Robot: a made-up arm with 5 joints.
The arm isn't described. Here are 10 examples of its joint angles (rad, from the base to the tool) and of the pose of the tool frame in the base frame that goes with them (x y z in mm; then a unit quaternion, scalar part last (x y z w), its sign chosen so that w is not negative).
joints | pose
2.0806 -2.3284 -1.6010 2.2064 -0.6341 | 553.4 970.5 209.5 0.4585 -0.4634 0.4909 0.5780
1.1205 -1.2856 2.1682 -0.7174 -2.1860 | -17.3 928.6 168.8 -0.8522 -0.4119 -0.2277 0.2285
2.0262 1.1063 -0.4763 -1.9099 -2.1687 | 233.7 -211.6 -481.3 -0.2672 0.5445 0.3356 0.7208
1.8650 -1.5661 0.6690 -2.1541 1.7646 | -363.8 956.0 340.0 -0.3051 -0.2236 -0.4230 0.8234
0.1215 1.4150 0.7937 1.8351 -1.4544 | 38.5 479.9 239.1 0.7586 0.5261 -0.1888 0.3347
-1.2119 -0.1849 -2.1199 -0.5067 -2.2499 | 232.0 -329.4 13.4 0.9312 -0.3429 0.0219 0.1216
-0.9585 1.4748 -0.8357 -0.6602 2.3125 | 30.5 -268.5 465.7 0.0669 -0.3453 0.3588 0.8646
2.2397 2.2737 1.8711 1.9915 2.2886 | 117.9 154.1 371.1 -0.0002 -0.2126 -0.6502 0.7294
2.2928 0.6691 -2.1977 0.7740 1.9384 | -317.6 409.7 75.0 -0.8368 0.0388 -0.0407 0.5446
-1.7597 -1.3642 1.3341 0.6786 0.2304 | 380.8 -774.0 -112.1 0.0549 -0.7005 0.2952 0.6474
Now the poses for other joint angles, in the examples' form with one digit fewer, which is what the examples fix.
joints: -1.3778 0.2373 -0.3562 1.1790 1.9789
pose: -649 -286 -117 -0.093 -0.703 0.030 0.704
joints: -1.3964 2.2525 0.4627 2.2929 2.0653
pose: 547 88 -395 0.706 0.571 0.416 0.046
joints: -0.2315 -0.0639 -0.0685 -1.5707 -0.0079
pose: -586 -436 182 -0.784 -0.044 0.004 0.619
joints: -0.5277 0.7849 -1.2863 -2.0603 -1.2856
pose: 260 -214 477 -0.886 0.122 0.101 0.436
